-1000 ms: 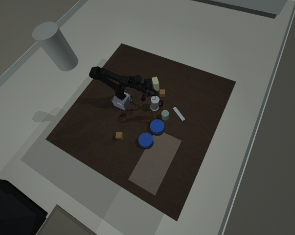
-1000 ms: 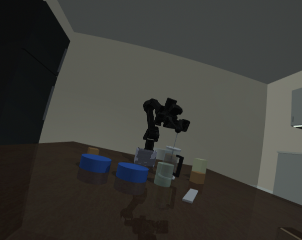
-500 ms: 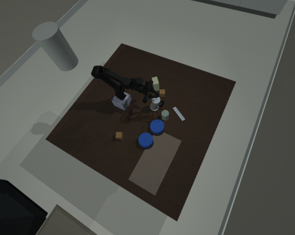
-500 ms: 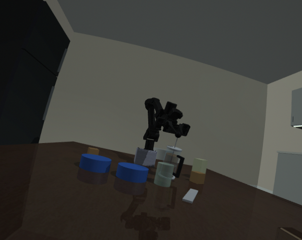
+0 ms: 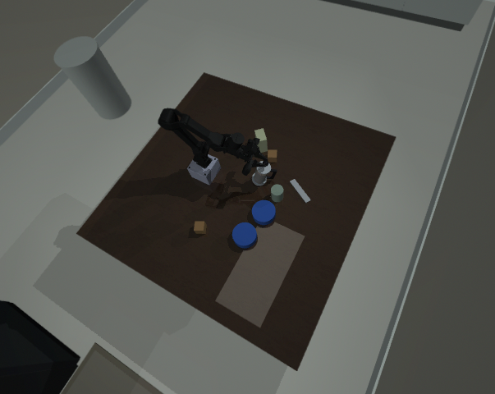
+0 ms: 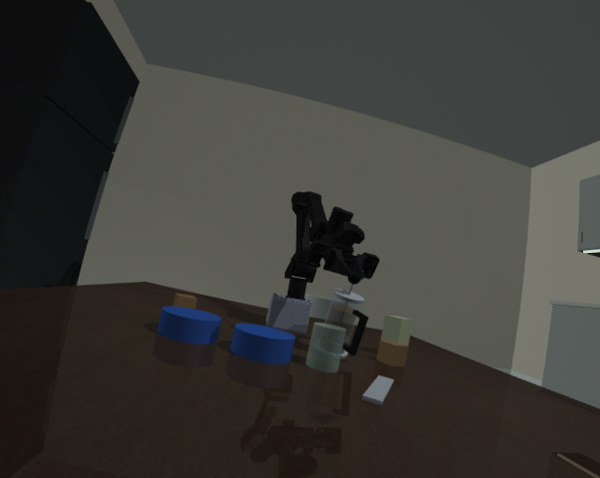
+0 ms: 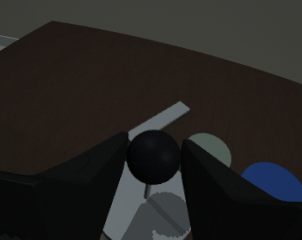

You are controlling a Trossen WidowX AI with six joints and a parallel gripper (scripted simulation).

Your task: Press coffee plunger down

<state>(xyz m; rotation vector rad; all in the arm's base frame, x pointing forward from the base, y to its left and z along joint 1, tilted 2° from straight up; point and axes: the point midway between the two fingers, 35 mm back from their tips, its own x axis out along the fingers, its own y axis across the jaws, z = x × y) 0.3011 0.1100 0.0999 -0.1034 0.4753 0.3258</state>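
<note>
Right now the coffee press is 10 mm behind my gripper tip and 100 mm below it. From my gripper tip the other things lie so: flat grey bar: 170 mm ahead, 40 mm to the left, 190 mm below; then pale yellow block: 160 mm behind, 170 mm to the left, 140 mm below; then pale green cylinder: 90 mm ahead, 50 mm to the right, 150 mm below.
</note>
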